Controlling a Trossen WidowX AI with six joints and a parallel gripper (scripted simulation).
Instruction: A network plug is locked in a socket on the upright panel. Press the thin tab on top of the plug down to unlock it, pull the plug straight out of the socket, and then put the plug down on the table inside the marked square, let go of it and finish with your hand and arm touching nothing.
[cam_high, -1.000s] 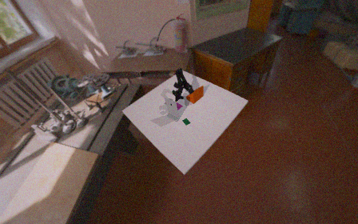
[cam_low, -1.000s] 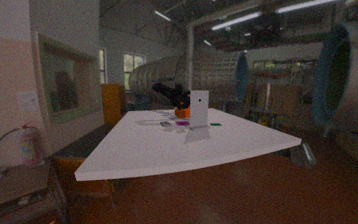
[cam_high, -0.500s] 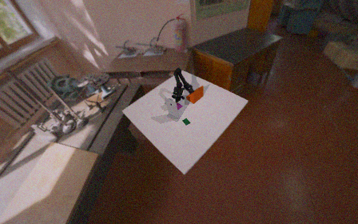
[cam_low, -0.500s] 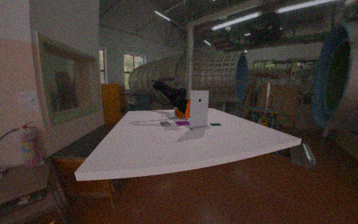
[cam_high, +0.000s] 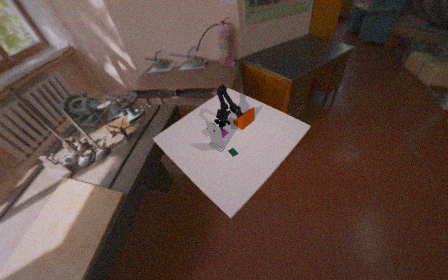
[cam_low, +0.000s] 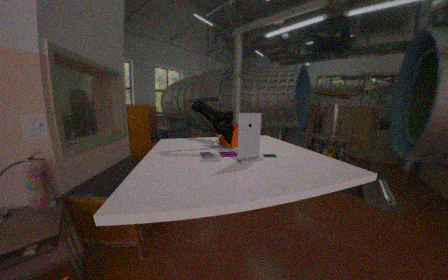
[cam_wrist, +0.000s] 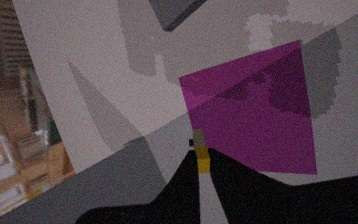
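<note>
The magenta square is 1 cm behind my gripper tip and 8 cm below it. From my gripper tip the other things lie so: grey upright panel 13 cm ahead, 11 cm to the left, 6 cm above; network plug right at my gripper tip; green square 8 cm ahead, 28 cm to the left, 8 cm below.
</note>
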